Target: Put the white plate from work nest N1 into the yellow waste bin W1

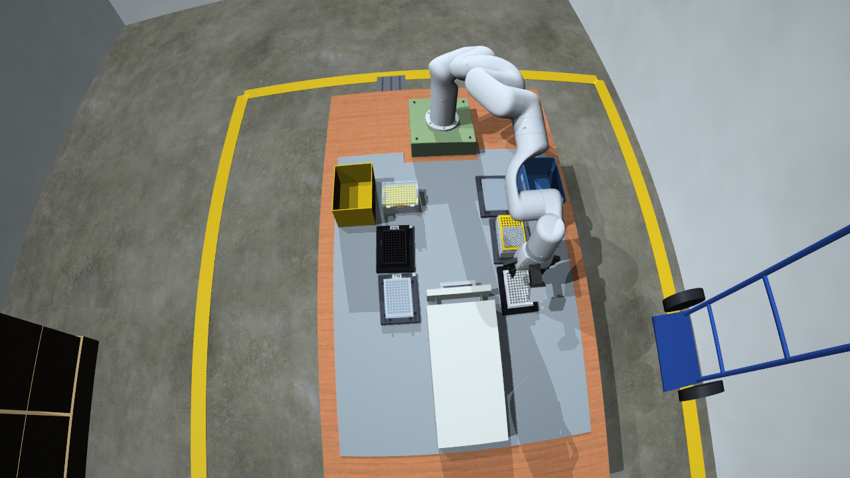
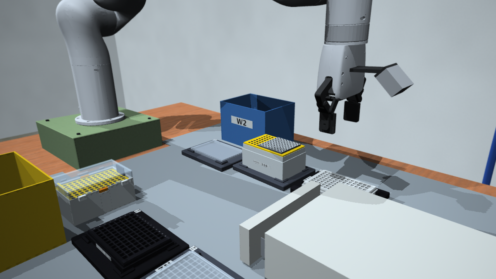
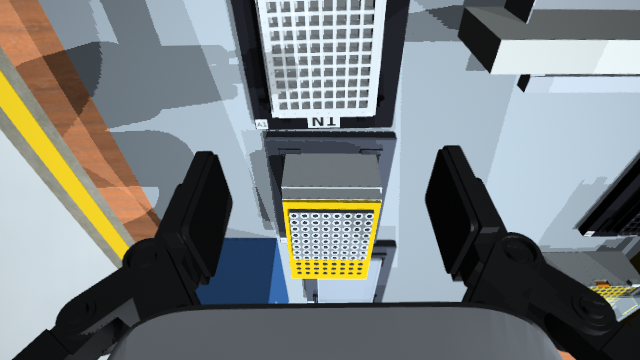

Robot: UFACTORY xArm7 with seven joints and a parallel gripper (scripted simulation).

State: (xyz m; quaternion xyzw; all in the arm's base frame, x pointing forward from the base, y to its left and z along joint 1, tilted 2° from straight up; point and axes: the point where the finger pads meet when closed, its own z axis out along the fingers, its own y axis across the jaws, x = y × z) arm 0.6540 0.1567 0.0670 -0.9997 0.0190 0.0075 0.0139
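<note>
Right now my hand is 140 mm above the white plate and 10 mm short of it. From my hand the other things lie so: tip box (170 mm behind, 110 mm below); black nest N1 (160 mm below, 10 mm ahead); drawer (200 mm to the right, 140 mm below, 120 mm ahead).
</note>
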